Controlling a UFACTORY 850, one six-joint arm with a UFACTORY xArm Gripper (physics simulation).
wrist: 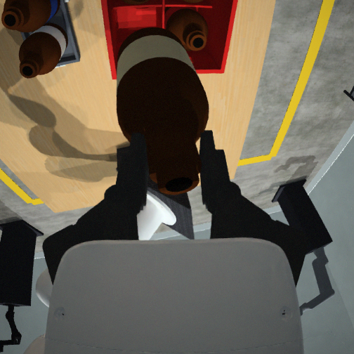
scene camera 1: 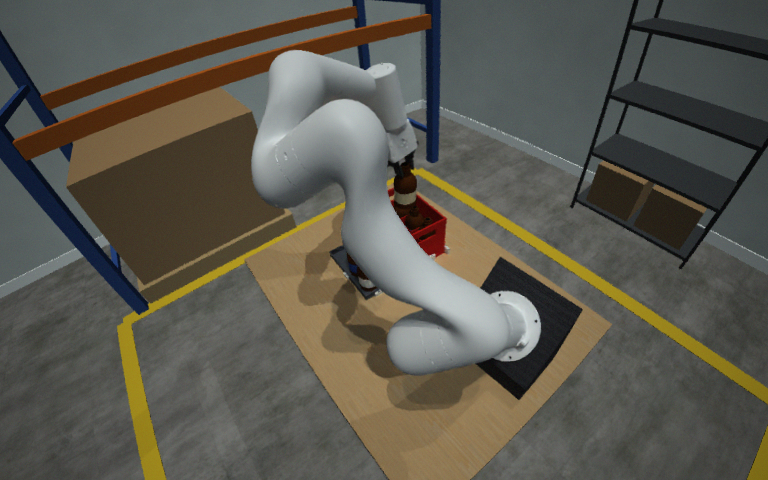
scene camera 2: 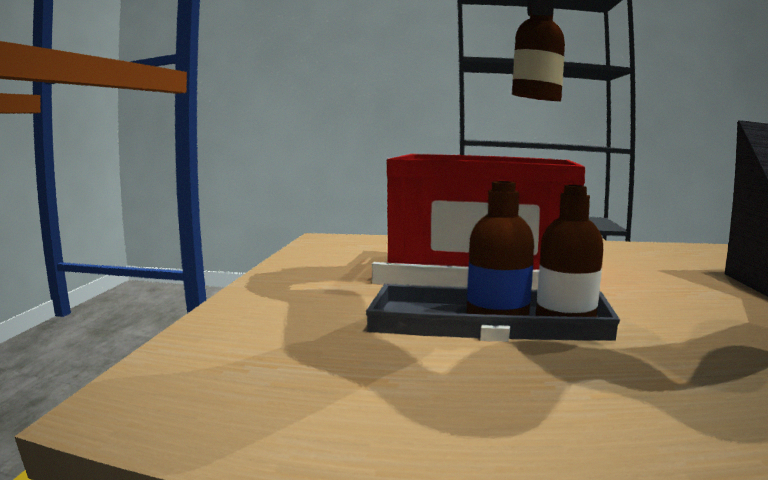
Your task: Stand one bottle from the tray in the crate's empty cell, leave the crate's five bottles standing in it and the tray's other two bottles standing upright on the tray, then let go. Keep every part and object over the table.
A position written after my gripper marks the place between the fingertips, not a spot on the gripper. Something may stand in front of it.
Note:
I see my gripper [scene camera 1: 405,171], a white-label bottle [scene camera 2: 571,255] and a blue-label bottle [scene camera 2: 501,249].
The white-label bottle also shows in the wrist view [wrist: 39,53]. My gripper also shows in the wrist view [wrist: 172,146].

